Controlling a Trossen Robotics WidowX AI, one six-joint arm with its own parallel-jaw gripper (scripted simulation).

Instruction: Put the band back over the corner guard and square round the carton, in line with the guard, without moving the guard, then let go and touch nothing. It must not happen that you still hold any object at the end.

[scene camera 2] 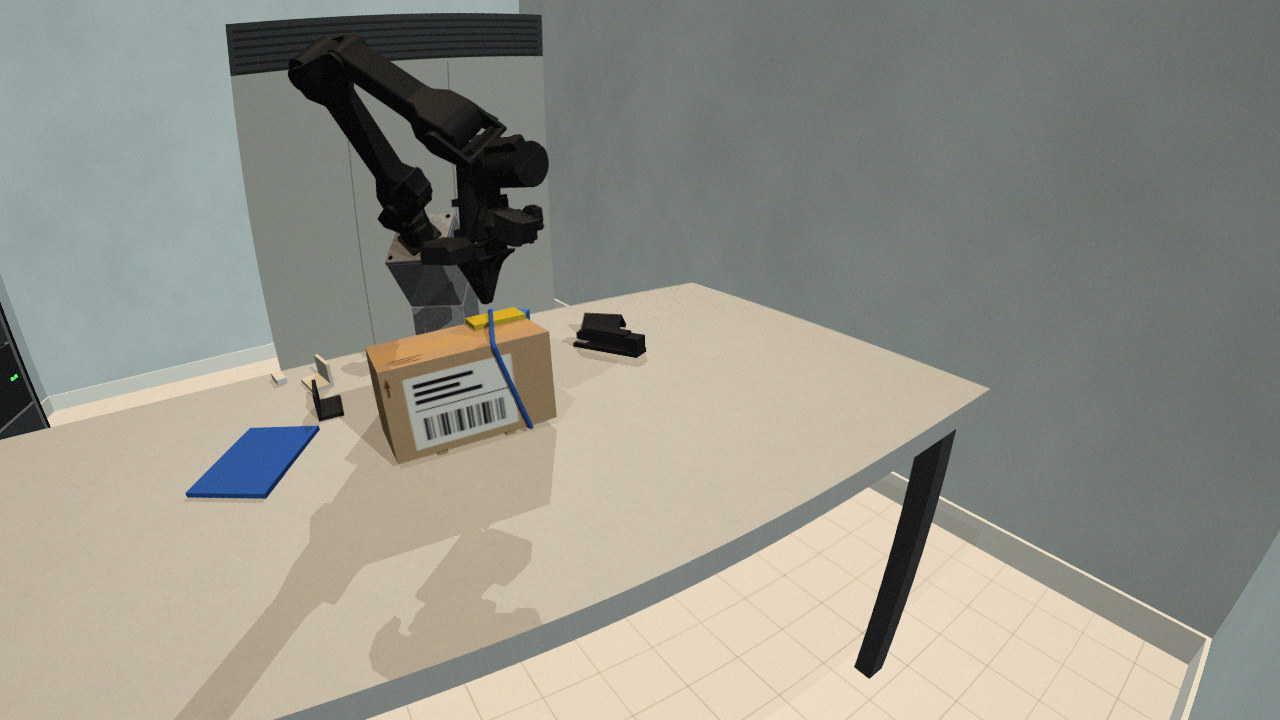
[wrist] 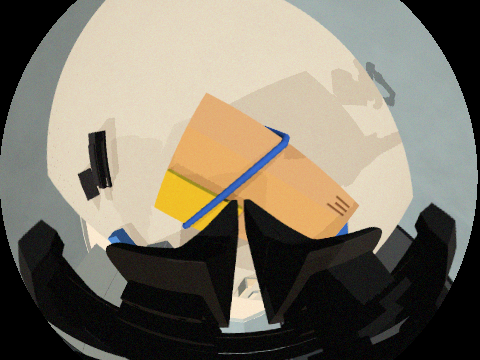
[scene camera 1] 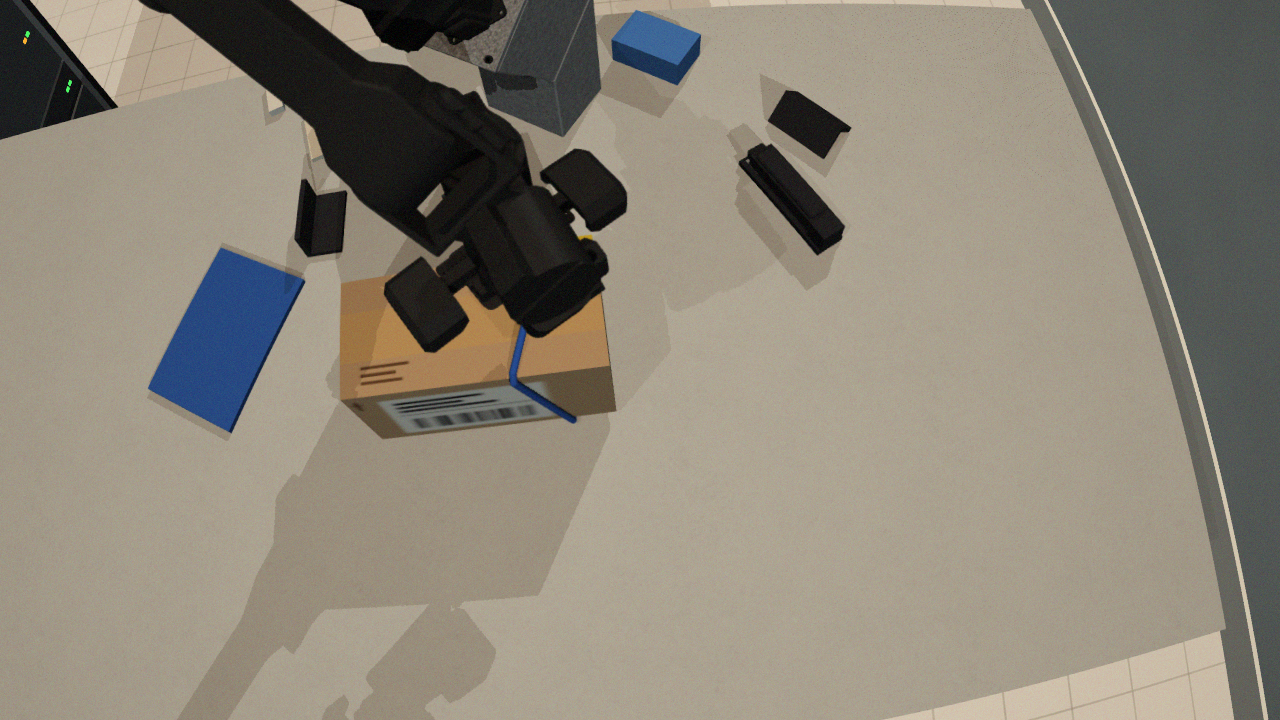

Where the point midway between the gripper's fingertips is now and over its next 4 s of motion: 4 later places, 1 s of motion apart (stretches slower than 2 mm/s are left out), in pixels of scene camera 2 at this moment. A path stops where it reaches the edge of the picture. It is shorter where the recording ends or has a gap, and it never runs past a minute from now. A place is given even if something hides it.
The gripper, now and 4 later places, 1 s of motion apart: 487,303; 479,332; 483,343; 518,335; 513,295
